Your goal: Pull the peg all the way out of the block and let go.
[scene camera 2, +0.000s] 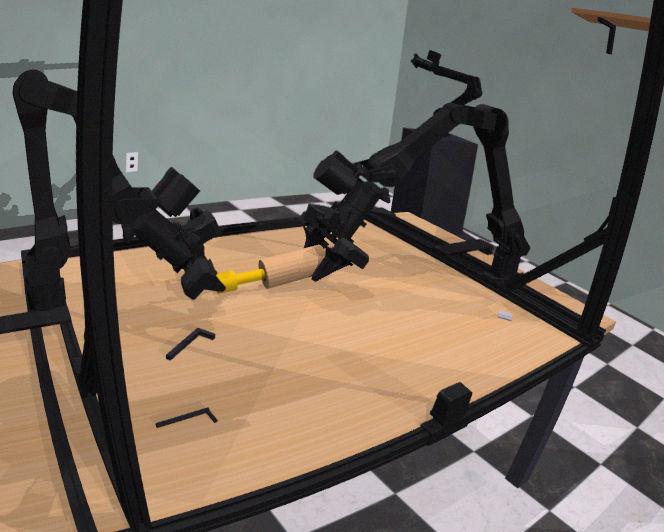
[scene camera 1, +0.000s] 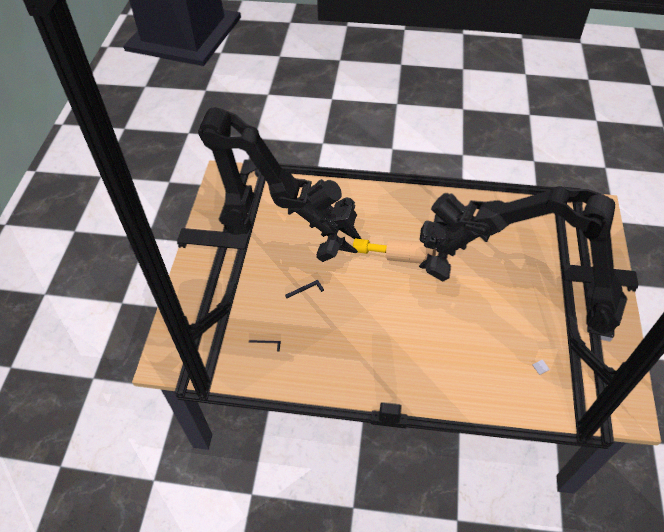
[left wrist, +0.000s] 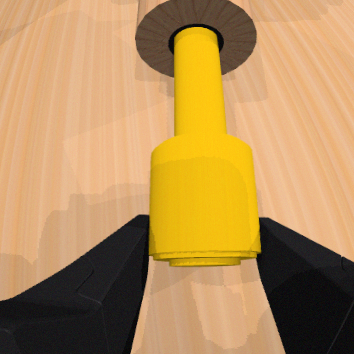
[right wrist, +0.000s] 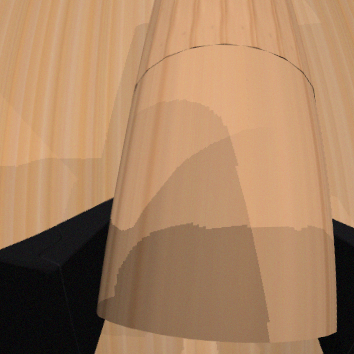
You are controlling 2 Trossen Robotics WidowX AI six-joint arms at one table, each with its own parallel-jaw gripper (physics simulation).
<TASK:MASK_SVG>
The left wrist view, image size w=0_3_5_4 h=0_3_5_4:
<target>my left gripper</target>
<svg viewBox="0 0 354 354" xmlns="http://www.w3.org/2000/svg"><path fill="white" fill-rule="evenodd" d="M258 217L261 252L256 253L257 257L255 259L259 277L285 354L354 354L354 261L341 256L269 217ZM149 214L137 214L64 268L8 299L0 300L0 354L130 354L147 279Z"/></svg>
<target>yellow peg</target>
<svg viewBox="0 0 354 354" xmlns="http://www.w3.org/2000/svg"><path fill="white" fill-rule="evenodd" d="M188 27L179 31L174 36L174 136L162 141L150 154L148 255L152 256L152 260L169 261L169 266L239 265L240 260L256 258L256 253L261 252L252 150L241 139L226 133L217 35L208 28Z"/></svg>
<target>round wooden block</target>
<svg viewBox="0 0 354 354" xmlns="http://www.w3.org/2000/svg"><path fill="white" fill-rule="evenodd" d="M138 0L134 36L136 50L141 59L159 73L174 77L174 36L179 31L188 27L208 28L217 35L221 75L238 67L253 51L256 43L256 27L250 0Z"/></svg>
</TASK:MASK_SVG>
